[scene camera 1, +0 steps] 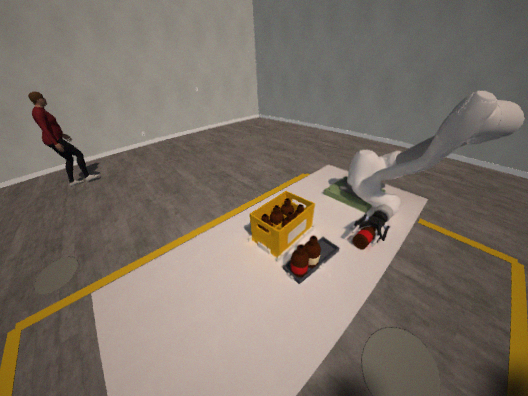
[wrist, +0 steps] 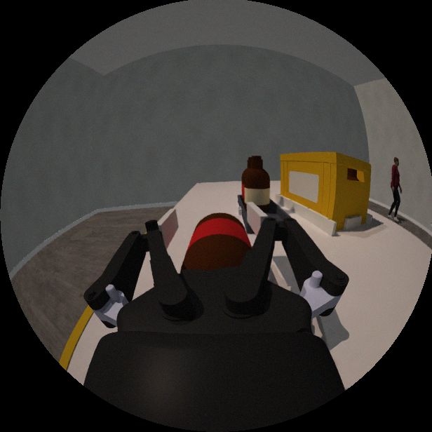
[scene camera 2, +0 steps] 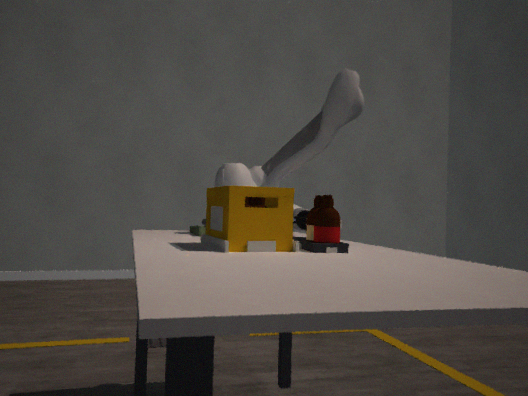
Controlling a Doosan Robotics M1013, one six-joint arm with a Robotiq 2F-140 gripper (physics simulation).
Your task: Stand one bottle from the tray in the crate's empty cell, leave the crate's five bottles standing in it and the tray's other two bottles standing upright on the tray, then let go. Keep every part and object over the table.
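Frame: origin at the arm's base, x ahead, y right, z down, level; metres.
Seen in the pictures: gripper, fingertip midpoint: [scene camera 1: 362, 239].
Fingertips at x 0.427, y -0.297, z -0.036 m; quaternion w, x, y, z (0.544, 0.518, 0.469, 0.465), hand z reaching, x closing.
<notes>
Pixels of each thing's top centre, then the offset from my fingertips to it. Level surfaces: height alone.
- yellow crate, top centre: [scene camera 2: 247, 188] [scene camera 1: 283, 208] dx +0.225, dy +0.314, dz -0.105 m
- red-labelled bottle, top centre: [scene camera 2: 327, 195] [scene camera 1: 301, 246] dx +0.316, dy +0.094, dz -0.090 m
- cream-labelled bottle, top centre: [scene camera 1: 313, 237] dx +0.241, dy +0.097, dz -0.090 m
- third bottle, top centre: [scene camera 1: 368, 229] dx -0.081, dy +0.016, dz -0.004 m
- white table, surface height: dz +0.070 m
The yellow crate [scene camera 1: 264, 239] [scene camera 2: 260, 227] [wrist: 347, 200] stands upright; several brown bottles show inside, and its empty cell cannot be made out. A red-labelled bottle [scene camera 1: 299, 261] [scene camera 2: 327, 225] and a cream-labelled bottle [scene camera 1: 314, 252] [wrist: 256, 187] stand upright on the dark tray [scene camera 1: 328, 248] [scene camera 2: 344, 248]. A third bottle [scene camera 1: 363, 238] [wrist: 217, 255], red-labelled, lies tipped over away from the tray, its base outward and its neck hidden at the gripper. My gripper [scene camera 1: 367, 233] [wrist: 211, 214] is open, low over the table, with this bottle lying loose between its fingers; scene camera 2 mostly hides it.
A green base plate [scene camera 1: 345, 194] [scene camera 2: 197, 230] lies by the arm's base. Pale strips [wrist: 310, 215] line the crate's foot. The fallen bottle is near the long edge of the white table [scene camera 1: 200, 320]. A person [scene camera 1: 50, 130] [wrist: 395, 185] stands on the floor beyond the table.
</notes>
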